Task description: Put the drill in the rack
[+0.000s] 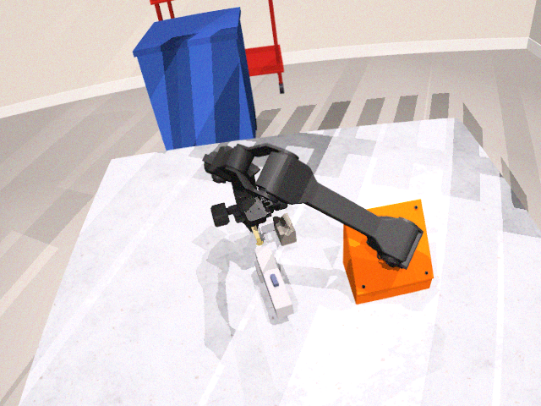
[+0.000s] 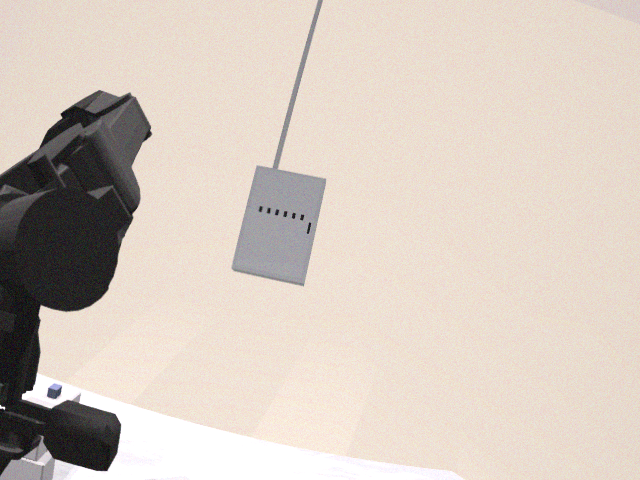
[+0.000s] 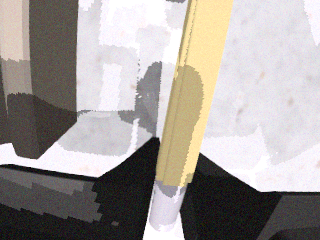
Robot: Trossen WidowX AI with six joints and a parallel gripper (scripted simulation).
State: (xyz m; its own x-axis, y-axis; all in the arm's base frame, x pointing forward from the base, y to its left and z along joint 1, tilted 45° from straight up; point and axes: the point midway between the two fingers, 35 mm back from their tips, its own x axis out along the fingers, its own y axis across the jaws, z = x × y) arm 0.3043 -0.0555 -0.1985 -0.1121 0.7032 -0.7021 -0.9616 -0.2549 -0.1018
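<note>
The yellow drill is 40 mm to the left of my gripper tip, 40 mm above it and 10 mm behind it. From my gripper tip the other things lie so: small blue key: 230 mm to the left, 60 mm behind, 40 mm above; then housing block: 200 mm to the left, 50 mm behind, 40 mm above.
</note>
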